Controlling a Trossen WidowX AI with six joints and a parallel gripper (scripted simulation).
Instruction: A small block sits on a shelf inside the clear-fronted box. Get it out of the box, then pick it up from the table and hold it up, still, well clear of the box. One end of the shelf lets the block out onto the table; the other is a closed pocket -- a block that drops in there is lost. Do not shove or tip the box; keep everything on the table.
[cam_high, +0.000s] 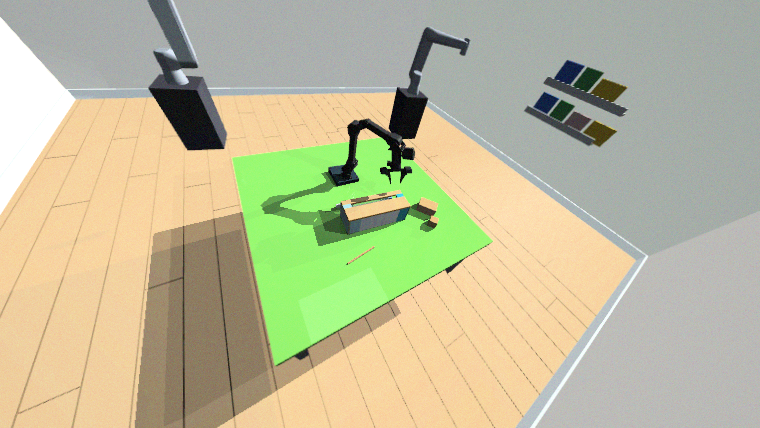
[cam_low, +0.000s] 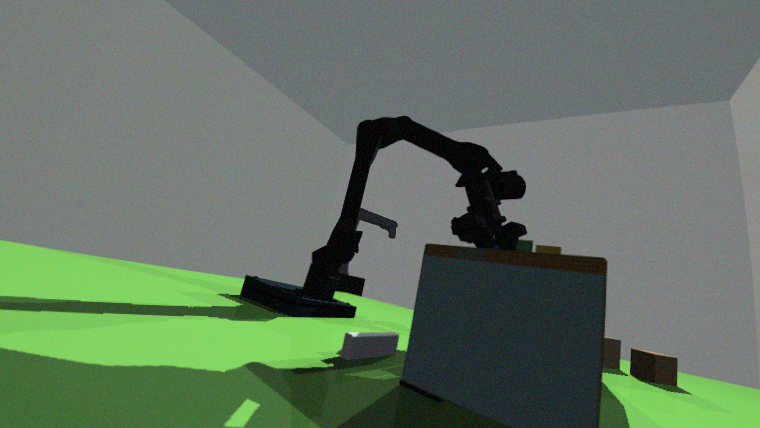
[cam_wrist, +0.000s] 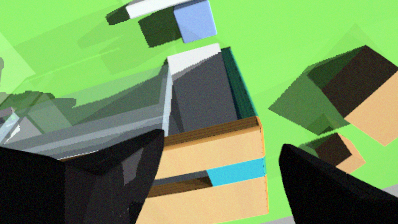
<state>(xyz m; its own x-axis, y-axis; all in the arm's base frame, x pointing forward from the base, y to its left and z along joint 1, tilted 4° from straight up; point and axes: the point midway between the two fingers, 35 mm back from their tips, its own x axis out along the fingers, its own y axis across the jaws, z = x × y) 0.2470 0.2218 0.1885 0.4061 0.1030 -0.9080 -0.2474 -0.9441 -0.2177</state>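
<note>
My gripper tip is now 140 mm above the blue block and 20 mm past it. Round my gripper tip: thin stick (340 mm ahead, 310 mm to the right, 160 mm below); then box (160 mm to the right, 100 mm below, 70 mm ahead).
</note>
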